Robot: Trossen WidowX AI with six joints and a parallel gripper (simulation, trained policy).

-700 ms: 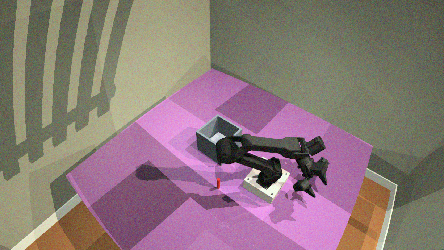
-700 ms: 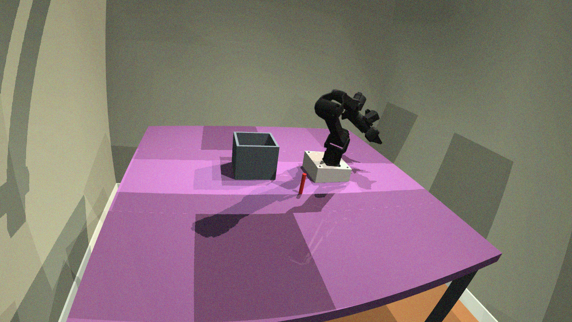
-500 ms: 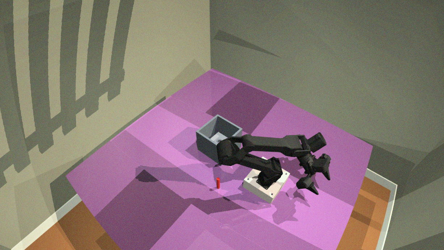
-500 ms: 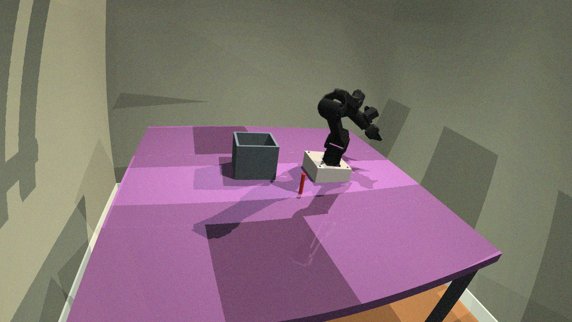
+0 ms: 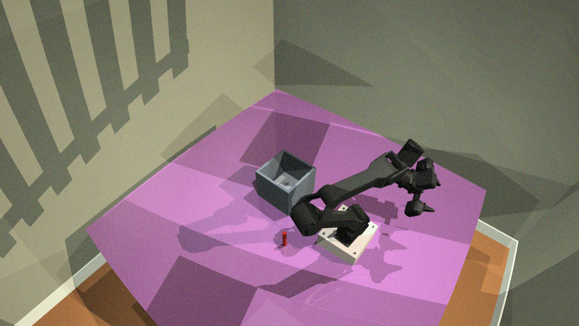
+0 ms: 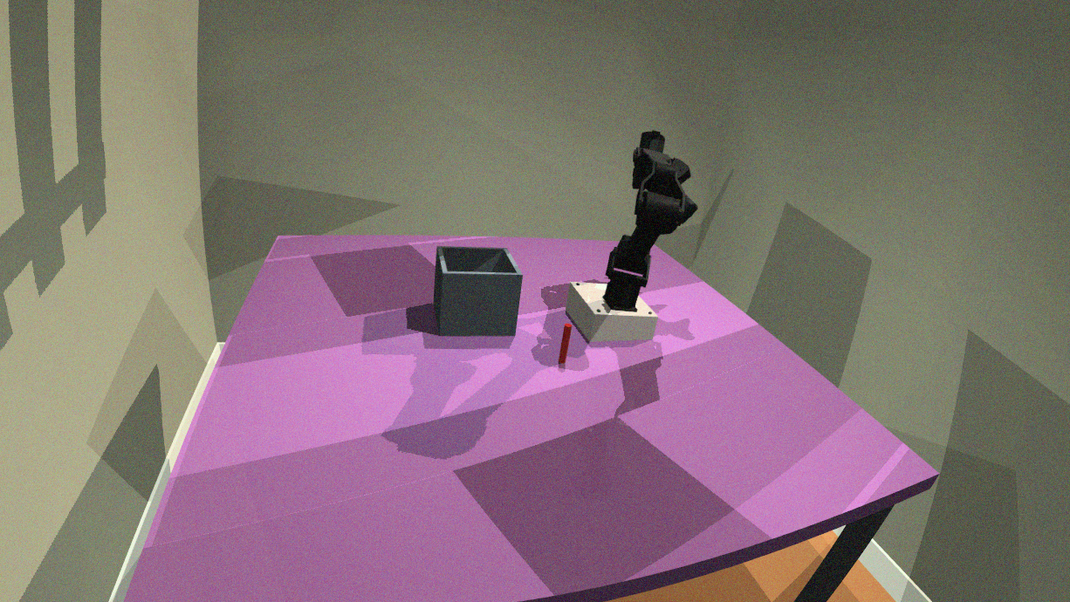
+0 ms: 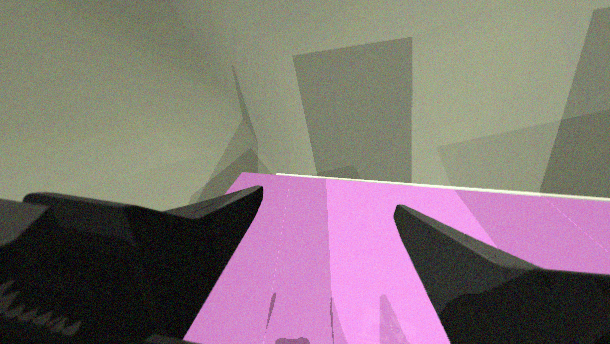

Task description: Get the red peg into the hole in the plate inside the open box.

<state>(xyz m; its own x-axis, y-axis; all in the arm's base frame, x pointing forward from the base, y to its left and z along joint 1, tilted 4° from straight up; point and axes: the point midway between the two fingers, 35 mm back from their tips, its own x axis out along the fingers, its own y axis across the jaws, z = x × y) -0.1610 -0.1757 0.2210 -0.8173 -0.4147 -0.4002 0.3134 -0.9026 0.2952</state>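
My gripper tip is 360 mm short of the red peg, 320 mm to the right of it and 220 mm above it. Also, from my gripper tip: pale plate: 520 mm ahead, 220 mm below, 140 mm to the left.
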